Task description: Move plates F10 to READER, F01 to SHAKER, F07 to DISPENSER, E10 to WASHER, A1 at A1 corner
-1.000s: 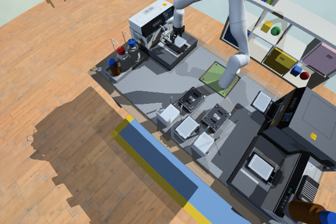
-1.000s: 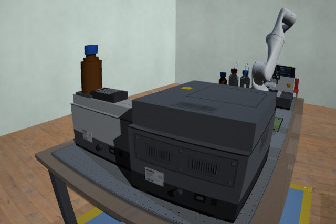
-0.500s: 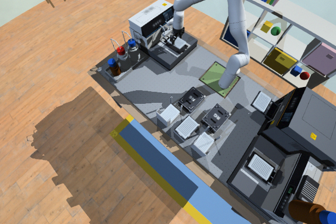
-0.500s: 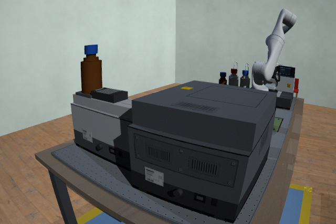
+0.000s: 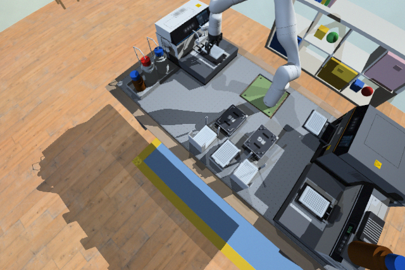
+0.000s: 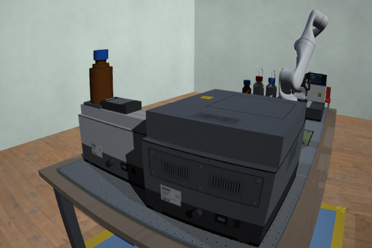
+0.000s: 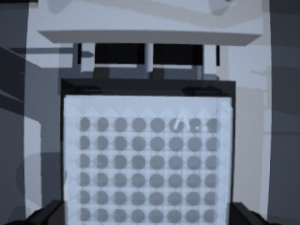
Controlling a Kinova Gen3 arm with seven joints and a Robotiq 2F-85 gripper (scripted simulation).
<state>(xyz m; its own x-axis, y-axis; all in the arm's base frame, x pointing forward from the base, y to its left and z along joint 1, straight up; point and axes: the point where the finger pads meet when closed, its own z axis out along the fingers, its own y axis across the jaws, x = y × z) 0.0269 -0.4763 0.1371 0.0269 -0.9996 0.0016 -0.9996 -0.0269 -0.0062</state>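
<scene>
Right now my hand is 50 mm to the left of the A1 mark, 40 mm above it and 30 mm past it. The rest, counted from my hand: washer: 250 mm to the right, 40 mm below, 10 mm ahead; then tall brown bottle: 1140 mm to the left, 450 mm ahead, 160 mm above.
</scene>
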